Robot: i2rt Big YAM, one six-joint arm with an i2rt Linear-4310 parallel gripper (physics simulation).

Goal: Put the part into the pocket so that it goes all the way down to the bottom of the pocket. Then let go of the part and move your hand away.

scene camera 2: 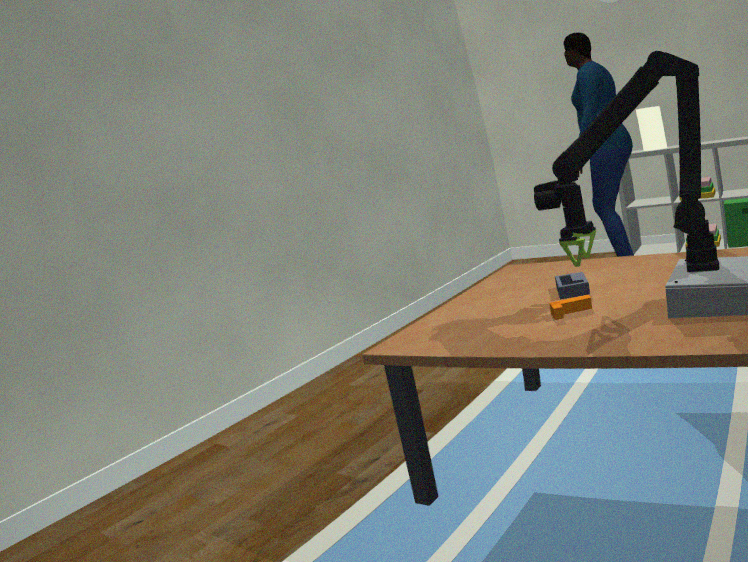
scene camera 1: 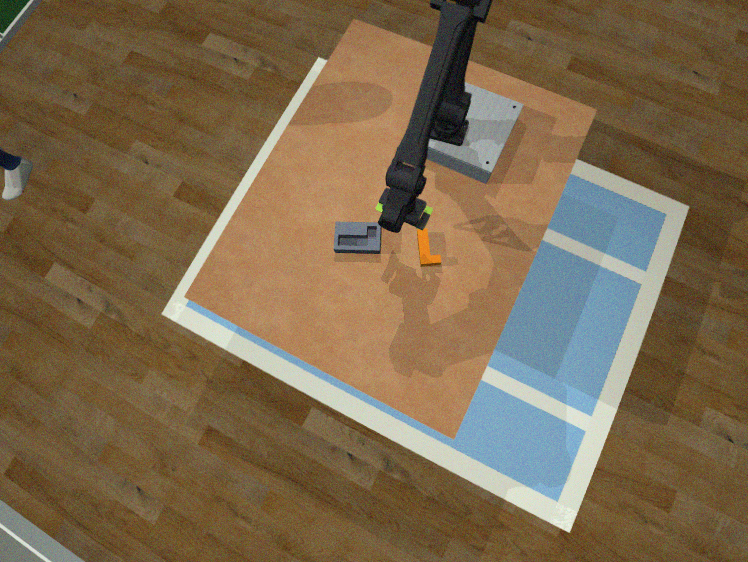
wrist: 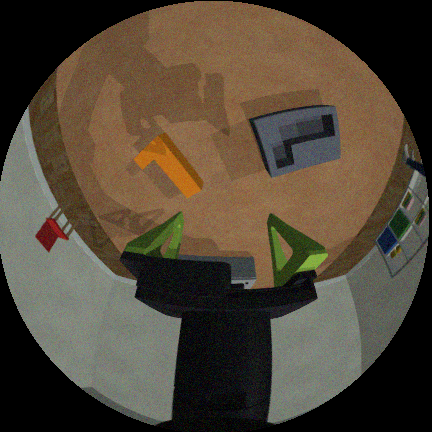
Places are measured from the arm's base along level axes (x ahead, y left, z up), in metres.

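Where they show: gripper, fingertip midpoint: [scene camera 2: 582,262] [wrist: 225,216]; arm's base at its link origin: [scene camera 2: 702,265] [scene camera 1: 446,130].
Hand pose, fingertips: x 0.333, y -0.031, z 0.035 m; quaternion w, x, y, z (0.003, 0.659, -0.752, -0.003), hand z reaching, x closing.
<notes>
Things, the pixels of their top centre, and the offset from my fingertips. "*": a spot on its surface instead. Level surfaces: height alone.
- orange L-shaped piece at its top centre: [wrist: 165,173] [scene camera 2: 571,301] [scene camera 1: 429,245] dz -0.080, dx +0.027, dy +0.089 m
- grey-blue block at its top centre: [wrist: 306,139] [scene camera 2: 571,278] [scene camera 1: 357,235] dz -0.074, dx +0.066, dy -0.126 m
- L-shaped pocket at a spot on its surface: [wrist: 305,131] * dz -0.105, dx +0.074, dy -0.142 m
- brown table at its surface level: dz -0.110 m
The part is an orange L-shaped piece [scene camera 1: 424,247] [scene camera 2: 571,305] [wrist: 175,167] lying flat on the table, apart from the block. The grey-blue block [scene camera 1: 350,229] [scene camera 2: 573,292] [wrist: 317,152] stands to its left in scene camera 1 and to its right in the wrist view. The L-shaped pocket [wrist: 305,131] in the block's top is empty. My gripper [scene camera 1: 403,209] [scene camera 2: 582,260] [wrist: 225,216] is open and empty, with green fingers pointing down. It hangs above the table, on the arm-base side of the part and the block. The arm hides part of the area under the fingers in scene camera 1.
The brown table [scene camera 1: 272,241] [scene camera 2: 477,338] carries the arm's grey base plate [scene camera 1: 498,120] [scene camera 2: 704,302] [wrist: 242,267] behind the gripper. A person [scene camera 2: 607,151] and a shelf unit [scene camera 2: 728,142] stand beyond the table. Arm shadows fall across the table around the part.
</notes>
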